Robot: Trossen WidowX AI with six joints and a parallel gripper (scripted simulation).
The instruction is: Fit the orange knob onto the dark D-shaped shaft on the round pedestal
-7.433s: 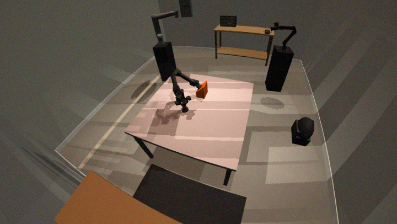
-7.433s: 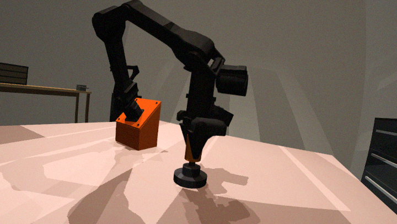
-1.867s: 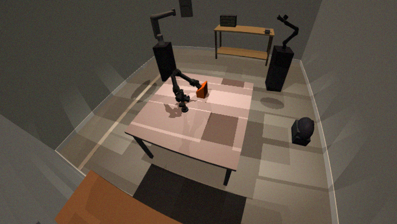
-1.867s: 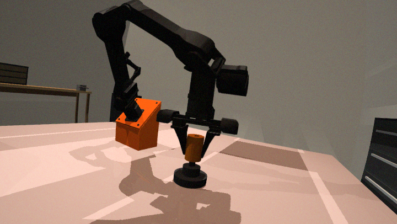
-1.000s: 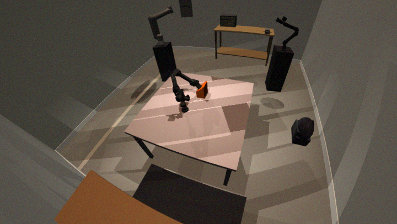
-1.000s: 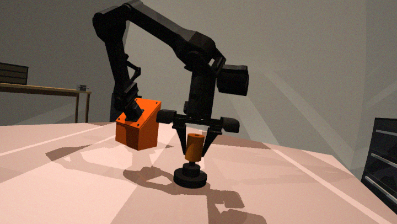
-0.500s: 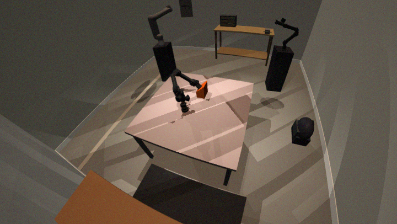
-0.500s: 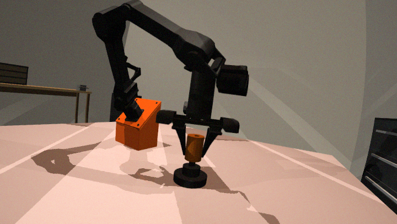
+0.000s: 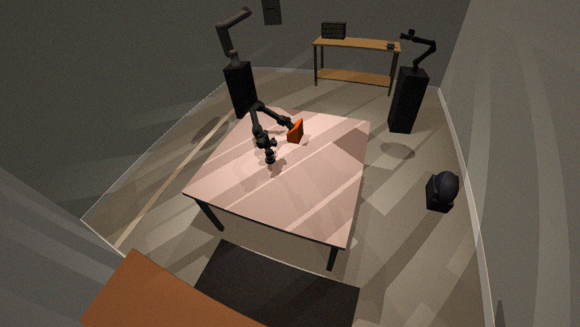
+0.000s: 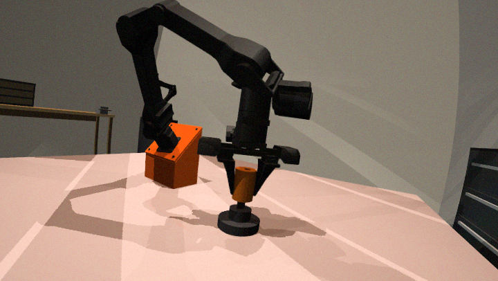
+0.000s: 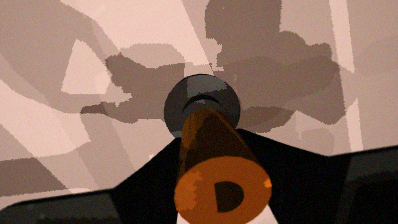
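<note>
Right now my gripper tip is 20 mm below the orange knob. From my gripper tip the other things lie so: dark round pedestal 40 mm below.
</note>
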